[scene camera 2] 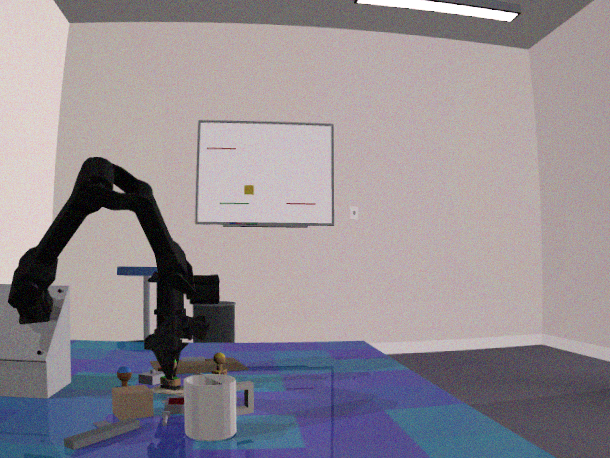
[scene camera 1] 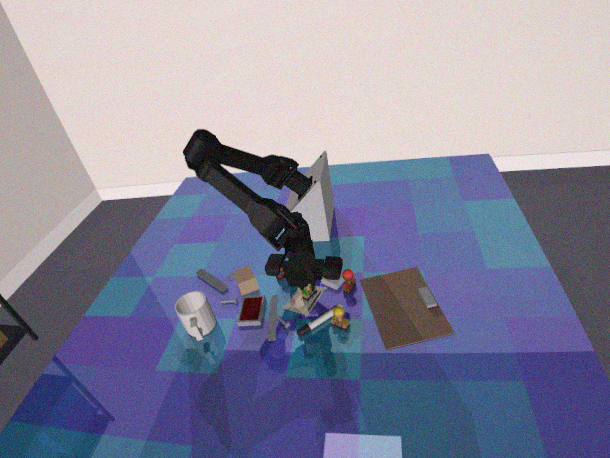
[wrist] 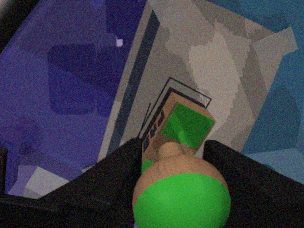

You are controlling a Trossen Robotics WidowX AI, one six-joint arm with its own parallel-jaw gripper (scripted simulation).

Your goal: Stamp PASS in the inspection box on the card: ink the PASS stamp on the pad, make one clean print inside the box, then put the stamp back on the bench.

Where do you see a brown board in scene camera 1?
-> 405, 311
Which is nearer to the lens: the white mug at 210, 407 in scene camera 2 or the brown board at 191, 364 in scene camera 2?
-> The white mug.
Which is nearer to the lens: the white mug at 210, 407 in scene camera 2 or the cardboard box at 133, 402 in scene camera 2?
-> The white mug.
